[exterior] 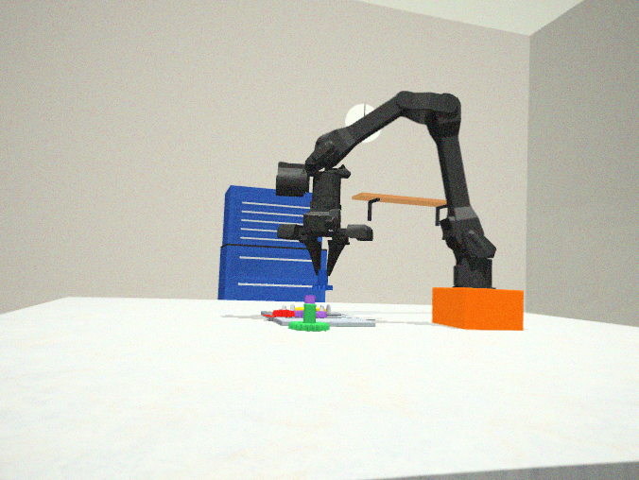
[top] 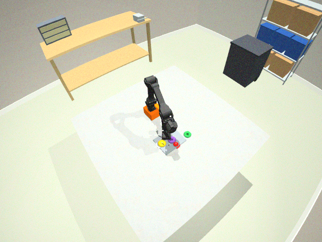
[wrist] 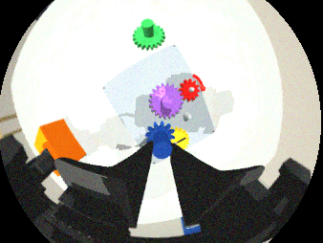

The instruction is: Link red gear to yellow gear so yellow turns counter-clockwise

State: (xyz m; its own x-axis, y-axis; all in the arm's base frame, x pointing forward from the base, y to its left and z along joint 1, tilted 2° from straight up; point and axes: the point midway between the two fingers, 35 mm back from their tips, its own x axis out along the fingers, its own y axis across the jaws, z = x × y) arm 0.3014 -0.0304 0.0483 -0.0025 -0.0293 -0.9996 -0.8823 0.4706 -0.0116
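Right now the grey board is 20 mm ahead of my gripper tip, 20 mm to the left of it and 80 mm below it. Also, from my gripper tip: large purple gear (30 mm ahead, 40 mm to the left, 60 mm below); then red gear (80 mm ahead, 40 mm to the left, 70 mm below); then small blue gear (10 mm below).
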